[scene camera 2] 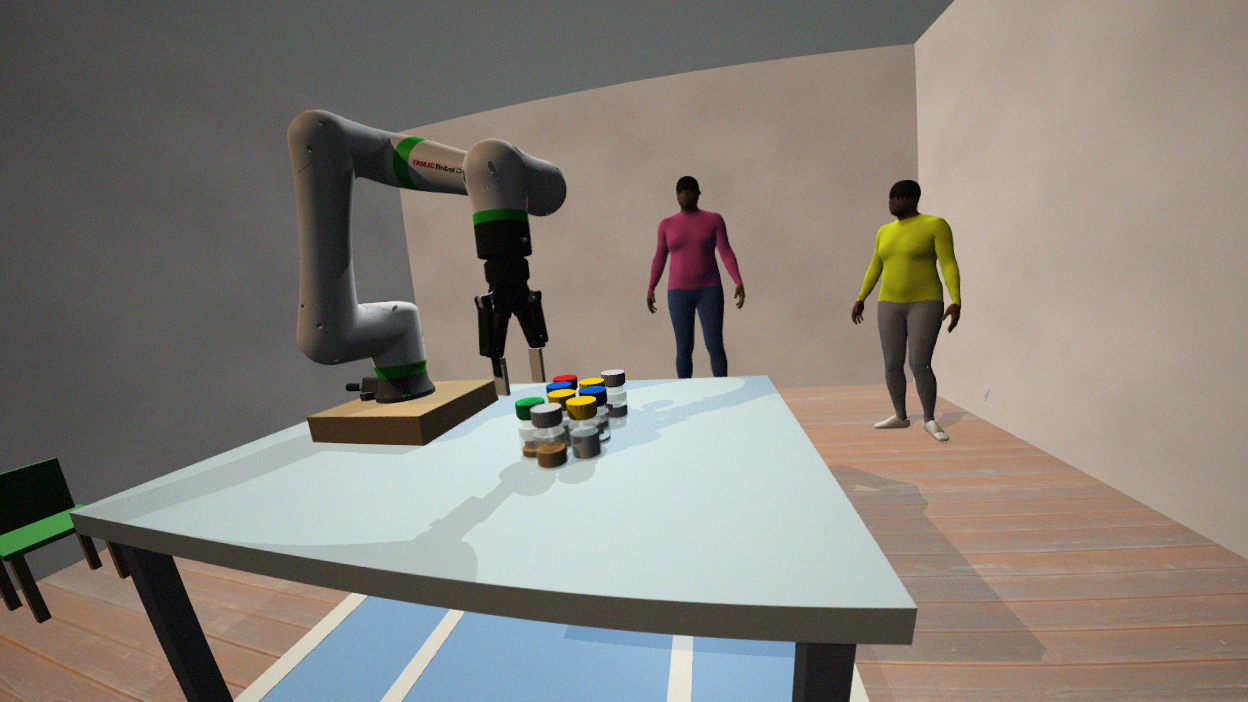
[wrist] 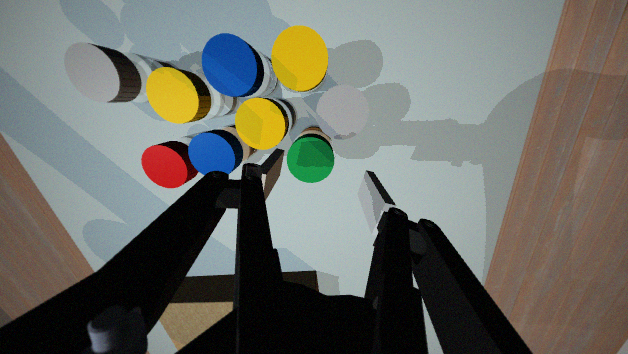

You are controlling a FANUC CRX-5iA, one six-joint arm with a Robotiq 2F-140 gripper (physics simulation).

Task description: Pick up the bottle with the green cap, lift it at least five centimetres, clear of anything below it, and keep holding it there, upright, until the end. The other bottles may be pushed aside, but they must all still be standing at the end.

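Places are measured from the arm's base along level axes (x ahead, y left, z up), in centimetres.
Pixels of known places: gripper, fingertip midpoint: (scene camera 2: 522,388) (wrist: 322,172); arm's base, origin of the base link: (scene camera 2: 406,395).
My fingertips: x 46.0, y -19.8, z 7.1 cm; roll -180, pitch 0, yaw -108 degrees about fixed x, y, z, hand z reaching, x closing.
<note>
For each thing: its middle in the pictures, then the offset to it from my fingertips.
- bottle with the green cap, body centre: (wrist: 312,149) (scene camera 2: 533,427) dy +1.3, dx +0.4, dz -8.1 cm
- white-grey-capped bottle, body centre: (wrist: 338,110) (scene camera 2: 549,435) dy -2.3, dx +5.3, dz -8.1 cm
- yellow-capped bottle, body centre: (wrist: 271,120) (scene camera 2: 564,418) dy +6.4, dx +4.7, dz -8.1 cm
- red-capped, body centre: (wrist: 192,156) (scene camera 2: 567,399) dy +18.6, dx +0.6, dz -8.1 cm
- white-capped, body centre: (wrist: 138,78) (scene camera 2: 614,394) dy +22.6, dx +10.9, dz -8.1 cm
The bottle with the green cap (scene camera 2: 529,407) (wrist: 310,159) stands upright on the table at the near left of the bottle group in the scene view. My gripper (scene camera 2: 520,384) (wrist: 322,172) is partly open and empty, pointing down. Its fingertips are above the table, a little higher than the green cap and towards the robot base side. In the wrist view the green cap shows near the gap between the fingertips, closer to the left one. A white-grey-capped bottle (scene camera 2: 547,414) (wrist: 343,111) and a yellow-capped bottle (scene camera 2: 561,400) (wrist: 260,123) stand close beside it.
Other upright bottles crowd near: red-capped (scene camera 2: 564,380) (wrist: 165,166), blue-capped (wrist: 211,153) by the left finger, another blue-capped (wrist: 229,65), yellow-capped (scene camera 2: 581,406) (wrist: 300,57), another yellow-capped (wrist: 172,95), and white-capped (scene camera 2: 613,377) (wrist: 91,72). Two people stand beyond the table (scene camera 2: 698,523).
</note>
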